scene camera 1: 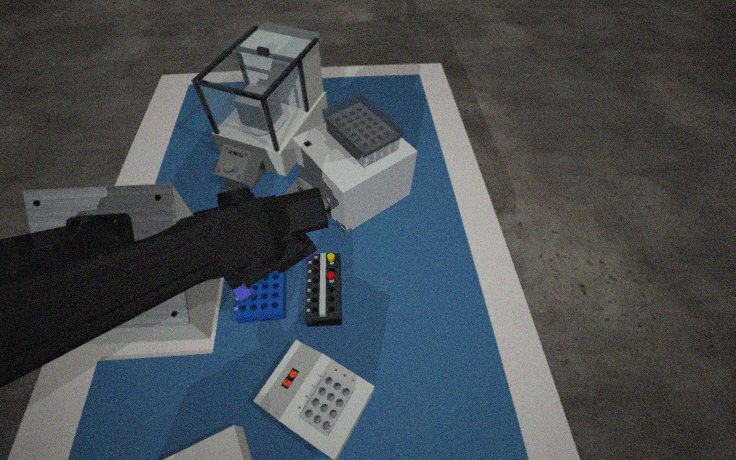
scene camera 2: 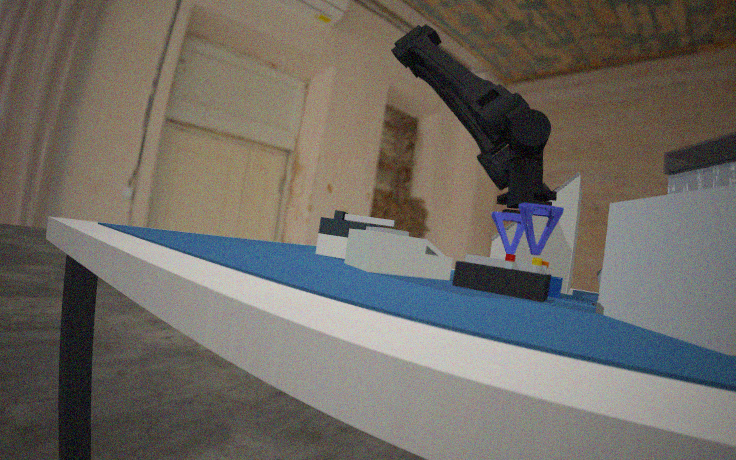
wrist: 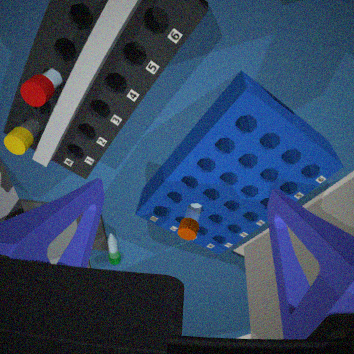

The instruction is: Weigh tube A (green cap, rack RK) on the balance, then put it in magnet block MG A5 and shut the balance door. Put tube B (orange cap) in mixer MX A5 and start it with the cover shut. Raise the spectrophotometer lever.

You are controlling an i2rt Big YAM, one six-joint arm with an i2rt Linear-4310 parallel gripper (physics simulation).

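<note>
My gripper (scene camera 1: pixel 275 272) (scene camera 2: pixel 523 254) (wrist: pixel 185 192) is open and empty, purple fingers pointing down above the blue rack (scene camera 1: pixel 260 315) (scene camera 2: pixel 554 286) (wrist: pixel 237 100). Tube B, orange cap (scene camera 2: pixel 545 264) (wrist: pixel 188 229), stands in that rack near its end, between the fingers in the wrist view but lower. A green-capped tube (wrist: pixel 114 251) is outside the rack, beside a grey device partly behind the left finger. A black block with a white bar (scene camera 1: pixel 322 287) (scene camera 2: pixel 499 280) (wrist: pixel 82 90) holds red-capped (scene camera 1: pixel 330 276) (wrist: pixel 37 90) and yellow-capped (scene camera 1: pixel 331 257) (wrist: pixel 19 140) tubes. The glass-walled balance (scene camera 1: pixel 265 100) stands at the back.
A white box (scene camera 1: pixel 374 184) with a grey see-through cover (scene camera 1: pixel 362 125) stands right of the balance. A grey knob device (scene camera 1: pixel 237 165) is in front of it. A white device (scene camera 1: pixel 271 384) with a red display and round wells is nearer. A large pale housing (scene camera 1: pixel 200 325) is at left, partly under the arm.
</note>
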